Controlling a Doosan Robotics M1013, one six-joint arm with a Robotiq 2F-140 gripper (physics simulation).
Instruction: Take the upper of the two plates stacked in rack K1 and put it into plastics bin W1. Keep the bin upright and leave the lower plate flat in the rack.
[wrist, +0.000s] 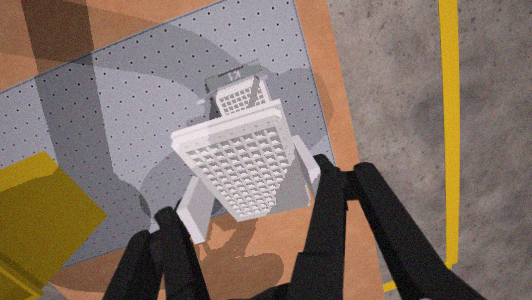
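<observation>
The upper plate (235, 162), white with a grid of wells, is between the two light finger pads of my gripper (252, 164). The gripper is shut on it, with one pad at each long side. The plate is raised clear above rack K1 (231, 76), whose label shows behind the plate's far edge. The lower plate (241, 101), also white and gridded, shows partly in the rack. It looks flat, but its near part is hidden by the held plate. No bin with a readable W1 label shows in the wrist view.
A yellow box-like object (55, 215) stands at the lower left; I cannot tell whether it is a bin. The rack stands on a grey perforated board (135, 120) on an orange-brown surface (345, 145). Concrete floor with a yellow line (450, 125) lies at the right.
</observation>
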